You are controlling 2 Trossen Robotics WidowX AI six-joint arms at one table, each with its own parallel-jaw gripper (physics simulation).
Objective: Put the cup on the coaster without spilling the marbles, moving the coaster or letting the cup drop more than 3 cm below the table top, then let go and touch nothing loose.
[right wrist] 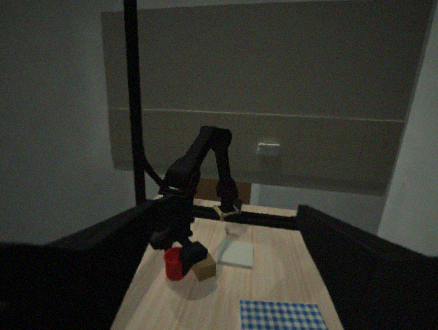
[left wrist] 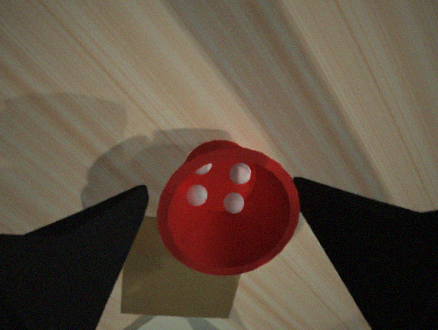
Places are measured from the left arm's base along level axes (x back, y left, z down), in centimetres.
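Pixels of known places: left gripper, fingertip midpoint: [right wrist: 175, 264] [left wrist: 220, 188]; right gripper, fingertip midpoint: [right wrist: 228, 209]; left arm's base at its link origin: [right wrist: 226, 208].
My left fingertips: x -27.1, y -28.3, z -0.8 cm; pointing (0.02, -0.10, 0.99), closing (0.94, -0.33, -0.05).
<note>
Ahead of a thing's pixels: the offset from my left fingertips to its middle. "spot": to the spot under its first point.
A red cup {dx +0.3, dy +0.4, dz +0.5 cm} [left wrist: 227, 240] [right wrist: 173, 270] stands upright on the table with several pale marbles {dx +1.8, dy +1.8, dz +2.2 cm} [left wrist: 233, 203] inside. My left gripper [left wrist: 220, 188] [right wrist: 175, 264] is open around the cup's upper part, with nothing gripped. In the left wrist view there is a gap between the left finger and the rim; the right fingertip is very close to the rim, and whether it touches is unclear. The pale square coaster {dx +1.6, dy +20.0, dz +3.0 cm} [right wrist: 237, 254] lies flat beyond the block in the right wrist view; a strip of it shows at the bottom of the left wrist view. My right gripper is open and empty, far from the cup.
A brown block {dx -0.5, dy +7.6, dz +1.5 cm} [left wrist: 182, 295] [right wrist: 204, 268] stands close beside the cup, between it and the coaster. A blue-and-white checked cloth {spot: dx -21.8, dy +19.2, dz +1.2 cm} [right wrist: 282, 315] lies at the near right of the right wrist view. A dark rail [right wrist: 265, 218] runs along the table's far side, near another dark arm-like structure.
</note>
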